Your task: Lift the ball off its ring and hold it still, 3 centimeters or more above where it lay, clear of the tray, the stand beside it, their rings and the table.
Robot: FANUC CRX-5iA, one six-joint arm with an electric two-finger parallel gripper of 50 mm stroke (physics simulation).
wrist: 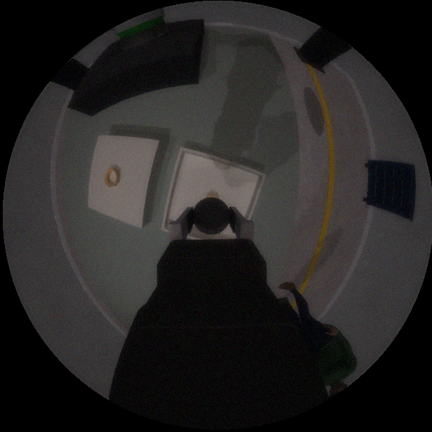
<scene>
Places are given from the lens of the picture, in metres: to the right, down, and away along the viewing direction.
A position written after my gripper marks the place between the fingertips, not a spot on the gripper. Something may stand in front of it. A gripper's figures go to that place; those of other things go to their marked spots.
my gripper point(210, 214): -0.01, 0.00, 0.16
dark ball point(210, 215): -0.01, 0.00, 0.14
low-walled square tray point(196, 175): -0.05, -0.09, 0.27
white stand point(124, 172): -0.20, -0.09, 0.21
The marked spots on the white stand and the dark ball are 0.22 m apart.
</scene>
